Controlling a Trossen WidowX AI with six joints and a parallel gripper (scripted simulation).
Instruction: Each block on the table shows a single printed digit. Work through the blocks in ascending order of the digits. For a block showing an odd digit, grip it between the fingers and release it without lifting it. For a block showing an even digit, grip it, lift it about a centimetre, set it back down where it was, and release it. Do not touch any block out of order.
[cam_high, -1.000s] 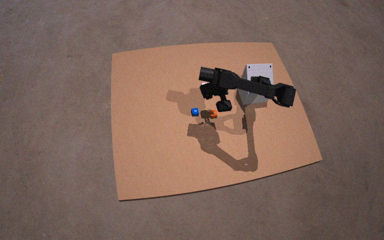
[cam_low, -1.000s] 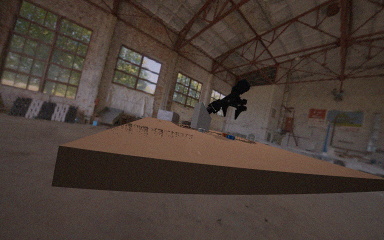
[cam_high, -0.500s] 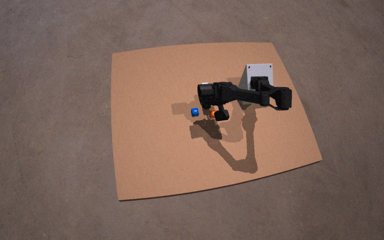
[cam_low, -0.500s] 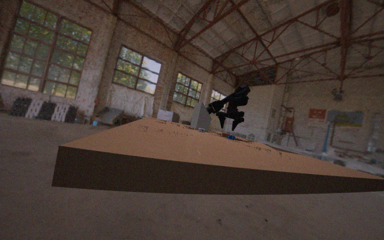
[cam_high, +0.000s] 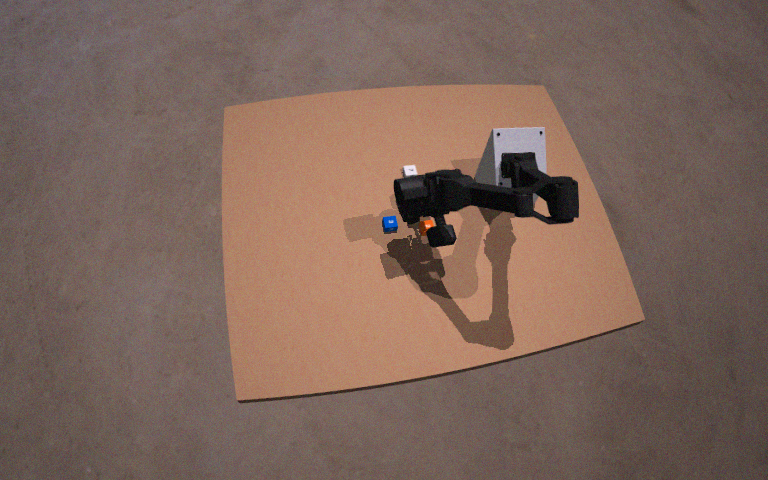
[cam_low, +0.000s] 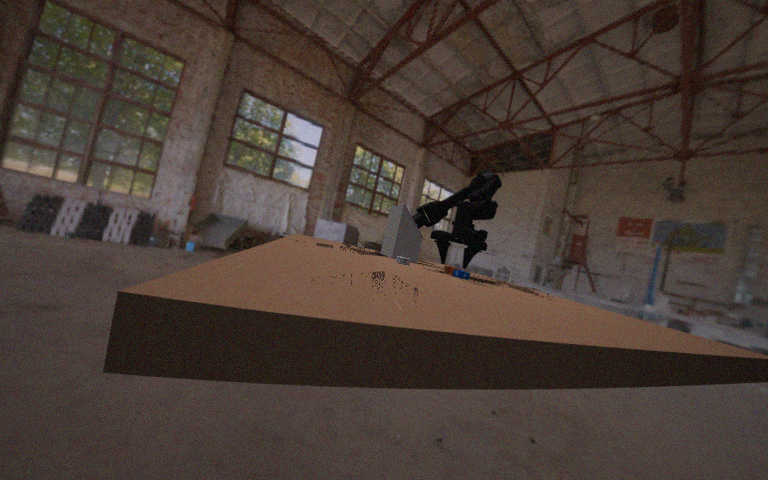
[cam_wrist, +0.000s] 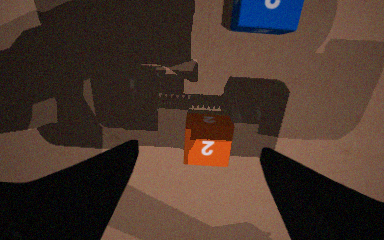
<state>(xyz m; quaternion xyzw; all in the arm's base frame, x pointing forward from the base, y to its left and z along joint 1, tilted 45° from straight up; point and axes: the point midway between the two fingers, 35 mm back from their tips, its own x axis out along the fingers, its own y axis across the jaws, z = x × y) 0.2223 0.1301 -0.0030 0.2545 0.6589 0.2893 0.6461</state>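
The orange block lies 10 mm to the right of my gripper tip and 10 mm below it. The rest, counted from my gripper tip: white block: 10 mm ahead, 180 mm to the right, 10 mm below; blue block: 90 mm ahead, 30 mm to the right, 10 mm below.
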